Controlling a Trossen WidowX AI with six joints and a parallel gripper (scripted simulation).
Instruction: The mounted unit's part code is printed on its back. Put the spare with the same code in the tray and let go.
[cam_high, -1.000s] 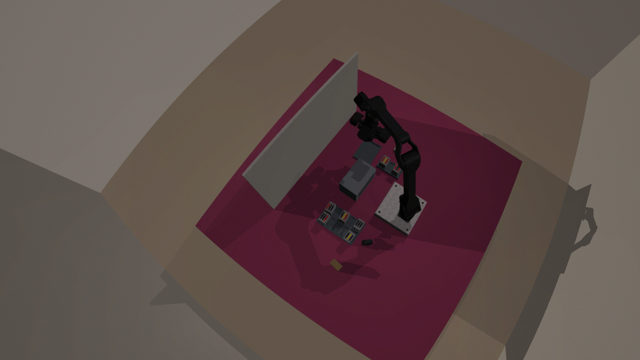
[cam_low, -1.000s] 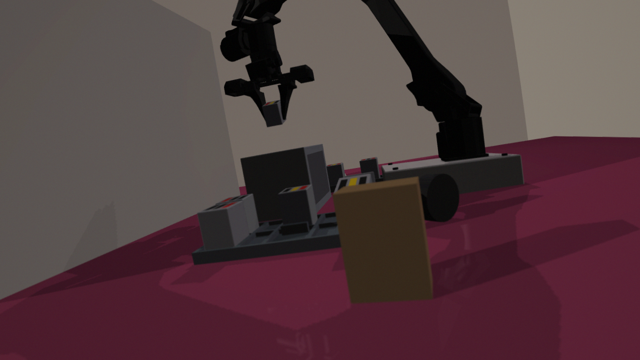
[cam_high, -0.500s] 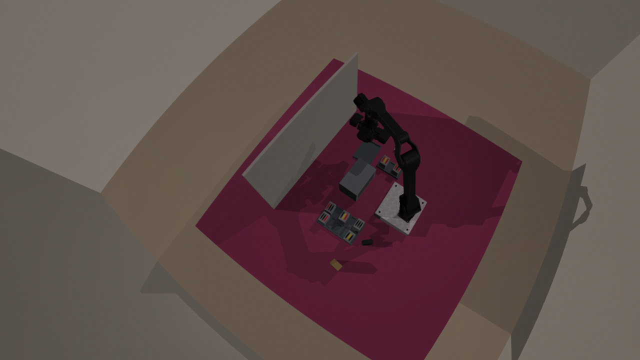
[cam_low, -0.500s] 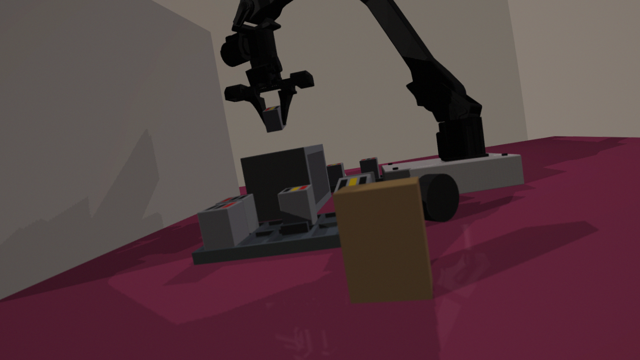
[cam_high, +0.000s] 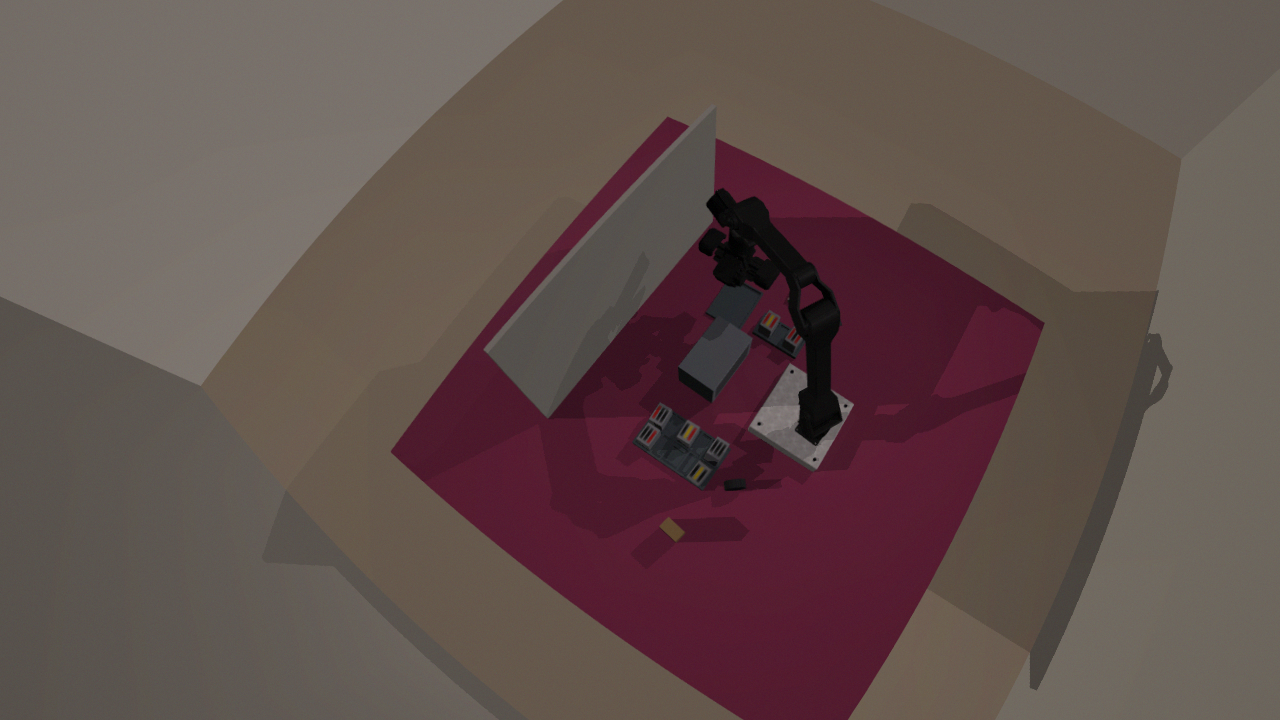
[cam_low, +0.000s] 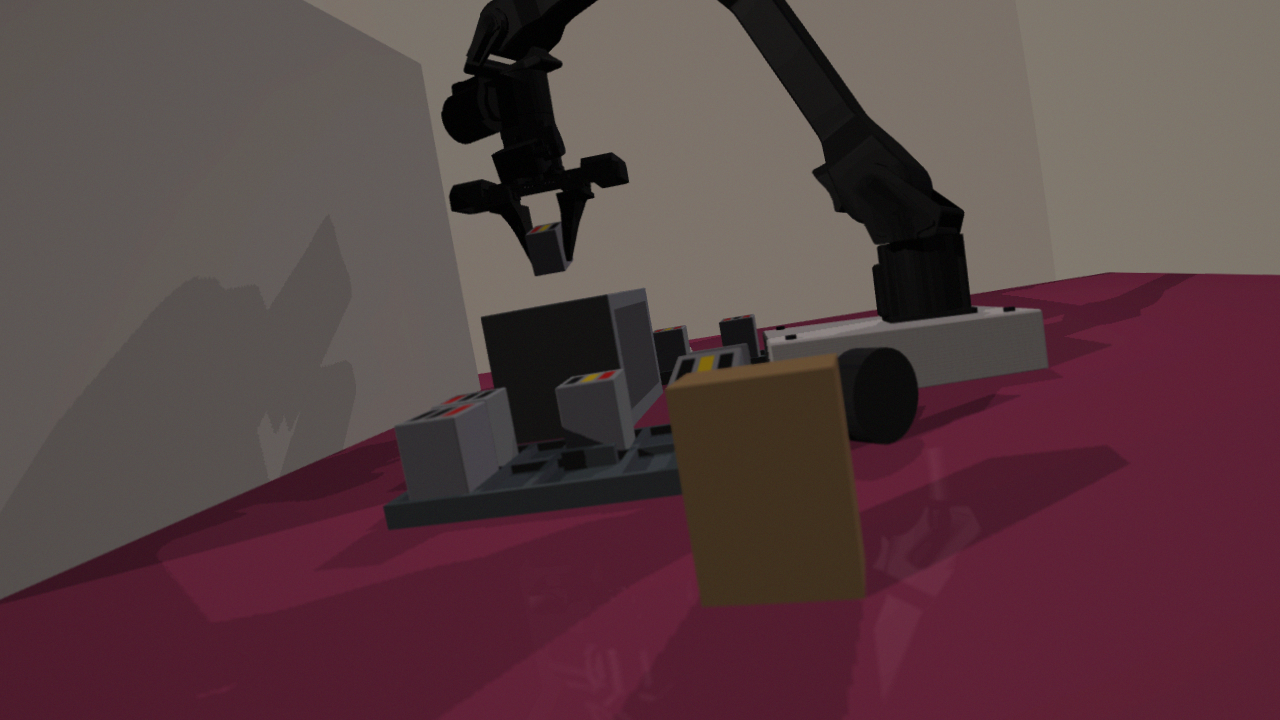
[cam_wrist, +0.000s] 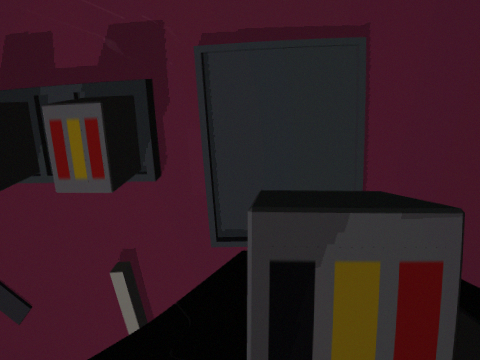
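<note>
Right now my gripper tip is 140 mm above the dark tray and 10 mm past it. The rest, counted from my gripper tip: mounted unit: 180 mm to the left, 90 mm below, 70 mm behind; then white stick: 130 mm to the right, 130 mm below, 110 mm behind; then grey spare: 30 mm above.
</note>
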